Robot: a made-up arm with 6 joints.
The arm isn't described. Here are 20 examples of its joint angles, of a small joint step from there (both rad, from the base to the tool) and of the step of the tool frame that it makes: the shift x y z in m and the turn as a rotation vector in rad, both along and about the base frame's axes.
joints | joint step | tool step
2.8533 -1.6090 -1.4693 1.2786 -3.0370 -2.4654 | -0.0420 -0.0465 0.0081 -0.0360 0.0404 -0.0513 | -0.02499 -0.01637 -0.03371 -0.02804 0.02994 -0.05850
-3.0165 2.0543 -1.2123 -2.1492 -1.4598 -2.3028 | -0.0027 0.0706 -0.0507 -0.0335 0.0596 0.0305 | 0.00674 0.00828 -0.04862 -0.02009 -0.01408 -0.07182
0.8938 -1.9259 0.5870 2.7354 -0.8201 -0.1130 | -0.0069 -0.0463 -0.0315 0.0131 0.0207 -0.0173 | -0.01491 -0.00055 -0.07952 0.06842 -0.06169 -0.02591
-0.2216 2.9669 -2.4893 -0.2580 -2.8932 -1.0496 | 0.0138 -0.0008 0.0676 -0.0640 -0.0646 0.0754 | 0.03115 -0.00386 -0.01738 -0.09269 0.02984 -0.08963
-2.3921 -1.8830 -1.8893 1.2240 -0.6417 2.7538 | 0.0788 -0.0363 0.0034 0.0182 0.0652 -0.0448 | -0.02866 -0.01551 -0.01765 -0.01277 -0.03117 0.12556
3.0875 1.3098 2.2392 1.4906 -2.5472 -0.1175 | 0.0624 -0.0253 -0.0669 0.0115 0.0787 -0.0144 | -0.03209 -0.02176 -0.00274 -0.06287 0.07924 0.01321
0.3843 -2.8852 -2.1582 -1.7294 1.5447 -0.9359 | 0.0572 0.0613 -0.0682 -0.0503 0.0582 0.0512 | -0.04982 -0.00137 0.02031 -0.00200 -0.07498 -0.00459
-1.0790 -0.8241 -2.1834 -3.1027 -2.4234 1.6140 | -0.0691 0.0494 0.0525 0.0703 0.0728 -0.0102 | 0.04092 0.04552 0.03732 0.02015 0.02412 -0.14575
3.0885 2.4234 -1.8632 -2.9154 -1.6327 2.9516 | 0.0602 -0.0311 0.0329 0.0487 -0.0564 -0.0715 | -0.00659 -0.06115 0.00705 0.04006 -0.03972 0.15099
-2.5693 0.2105 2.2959 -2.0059 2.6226 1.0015 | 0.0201 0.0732 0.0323 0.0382 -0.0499 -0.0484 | -0.01743 -0.01164 -0.04201 0.02028 -0.16446 -0.02693
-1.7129 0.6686 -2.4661 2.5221 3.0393 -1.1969 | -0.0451 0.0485 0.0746 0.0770 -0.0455 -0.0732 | -0.00407 -0.01773 0.01474 0.17888 0.12548 -0.03734
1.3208 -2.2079 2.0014 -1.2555 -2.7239 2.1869 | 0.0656 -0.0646 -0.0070 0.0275 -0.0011 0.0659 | 0.04182 -0.01475 -0.04388 0.04526 -0.01155 0.03147
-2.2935 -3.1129 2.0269 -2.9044 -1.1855 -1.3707 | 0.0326 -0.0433 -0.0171 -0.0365 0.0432 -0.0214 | -0.01474 0.01663 -0.02739 -0.10470 0.04188 0.00400
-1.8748 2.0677 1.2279 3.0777 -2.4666 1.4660 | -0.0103 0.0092 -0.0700 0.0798 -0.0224 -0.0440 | -0.00343 -0.02364 -0.01305 -0.03963 -0.00022 -0.12716
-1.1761 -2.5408 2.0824 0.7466 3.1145 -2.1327 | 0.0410 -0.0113 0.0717 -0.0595 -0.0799 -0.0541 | 0.00199 -0.03745 0.00958 0.01715 -0.04438 0.05666
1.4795 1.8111 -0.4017 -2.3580 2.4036 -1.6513 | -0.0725 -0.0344 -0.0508 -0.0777 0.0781 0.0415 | 0.06014 -0.02856 0.05217 0.14665 -0.12019 -0.12711
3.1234 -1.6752 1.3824 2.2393 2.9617 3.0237 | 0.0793 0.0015 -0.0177 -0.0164 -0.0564 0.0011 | 0.01413 0.05763 -0.00073 -0.04719 -0.01960 0.07576
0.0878 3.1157 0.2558 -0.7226 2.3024 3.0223 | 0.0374 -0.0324 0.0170 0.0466 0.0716 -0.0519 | 0.03483 0.00795 0.00621 -0.04180 0.05934 -0.03934
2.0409 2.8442 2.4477 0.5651 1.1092 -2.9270 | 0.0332 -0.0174 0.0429 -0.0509 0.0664 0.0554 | -0.00508 0.03468 0.01559 -0.10896 -0.02574 0.02519
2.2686 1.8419 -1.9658 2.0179 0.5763 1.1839 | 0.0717 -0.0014 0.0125 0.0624 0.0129 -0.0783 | -0.02442 -0.02989 0.00037 0.01876 0.02860 0.06972
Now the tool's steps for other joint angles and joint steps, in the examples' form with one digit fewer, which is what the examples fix.
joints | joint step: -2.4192 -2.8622 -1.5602 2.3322 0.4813 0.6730 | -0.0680 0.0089 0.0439 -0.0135 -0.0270 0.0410
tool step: -0.0157 0.0323 -0.0380 0.0386 -0.0780 -0.0818
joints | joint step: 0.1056 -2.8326 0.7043 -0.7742 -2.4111 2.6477 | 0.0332 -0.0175 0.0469 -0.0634 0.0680 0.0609
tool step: -0.0063 -0.0065 0.0009 0.0680 0.1161 0.1056
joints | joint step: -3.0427 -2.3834 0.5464 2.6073 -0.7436 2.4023 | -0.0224 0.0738 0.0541 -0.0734 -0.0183 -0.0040
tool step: 0.0402 -0.0141 0.1202 -0.0603 -0.1506 0.0004
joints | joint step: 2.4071 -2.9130 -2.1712 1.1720 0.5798 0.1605 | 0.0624 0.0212 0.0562 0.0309 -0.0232 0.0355
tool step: -0.0142 -0.0254 -0.0429 -0.1069 -0.0227 0.0551
